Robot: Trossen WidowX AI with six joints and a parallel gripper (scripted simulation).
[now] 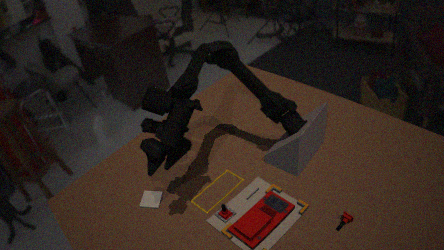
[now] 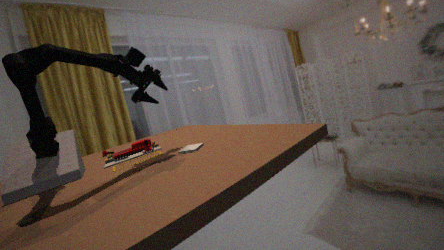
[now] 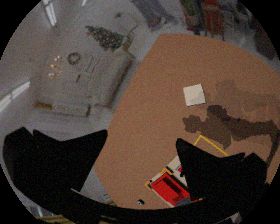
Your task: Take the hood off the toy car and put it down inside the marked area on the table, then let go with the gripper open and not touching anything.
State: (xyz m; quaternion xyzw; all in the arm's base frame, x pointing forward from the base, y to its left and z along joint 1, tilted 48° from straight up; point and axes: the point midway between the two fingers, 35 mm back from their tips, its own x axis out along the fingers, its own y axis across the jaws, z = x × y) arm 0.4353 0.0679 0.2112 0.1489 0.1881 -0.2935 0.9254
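My gripper tip is now 210 mm to the right of the red hood, 210 mm above it and 140 mm past it. The rest, counted from my gripper tip: white card (240 mm below, 140 mm to the right, 30 mm ahead); grey base plate (230 mm below, 190 mm to the left, 180 mm behind).
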